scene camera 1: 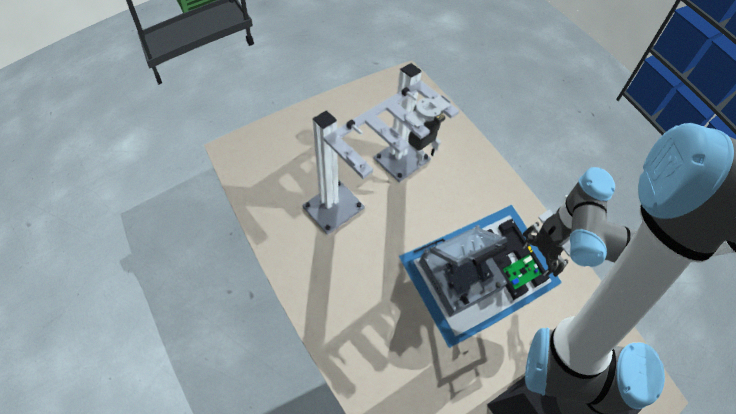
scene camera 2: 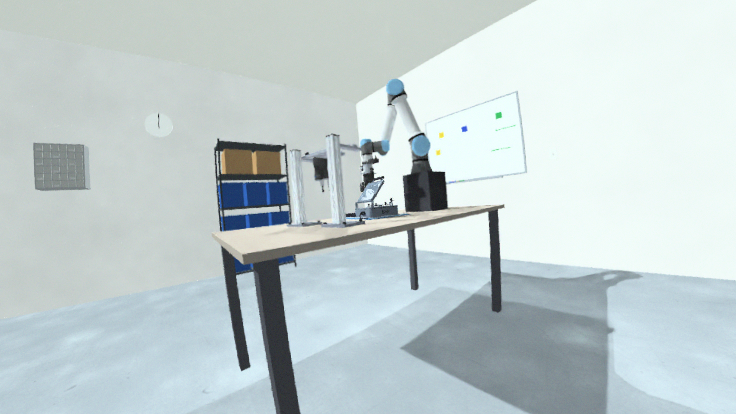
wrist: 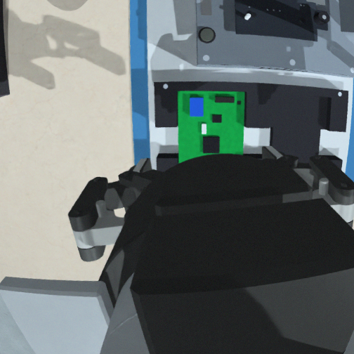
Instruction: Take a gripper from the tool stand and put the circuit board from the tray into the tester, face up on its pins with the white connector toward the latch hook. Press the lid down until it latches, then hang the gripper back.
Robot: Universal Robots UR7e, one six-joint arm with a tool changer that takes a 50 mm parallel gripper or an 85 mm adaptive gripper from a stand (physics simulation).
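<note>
The green circuit board (scene camera 1: 522, 271) (wrist: 212, 125) lies face up in the black-railed tray (scene camera 1: 509, 229) (wrist: 295, 102), with its blue part toward the tester. Its far end, away from the tester, is hidden under the gripper in the wrist view. The tester (scene camera 1: 465, 279) (scene camera 2: 378, 211) (wrist: 175, 55) has its clear lid (scene camera 1: 463, 248) (scene camera 2: 370, 191) raised and tilted. My two-finger adaptive gripper (scene camera 1: 545, 252) (scene camera 2: 366, 188) is on the arm, its fingers spread wide with nothing between them. It hangs above the tray side; its fingertips are hidden behind its body in the wrist view.
The tool stand (scene camera 1: 327, 164) (scene camera 2: 335, 180) is at the far end of the table (scene camera 1: 288, 247) (scene camera 2: 288, 237). The other gripper (scene camera 1: 424, 136) (scene camera 2: 320, 168) hangs in it. A blue mat (scene camera 1: 448, 337) (wrist: 140, 90) lies under the tester and tray. The raised lid stands beside the gripper.
</note>
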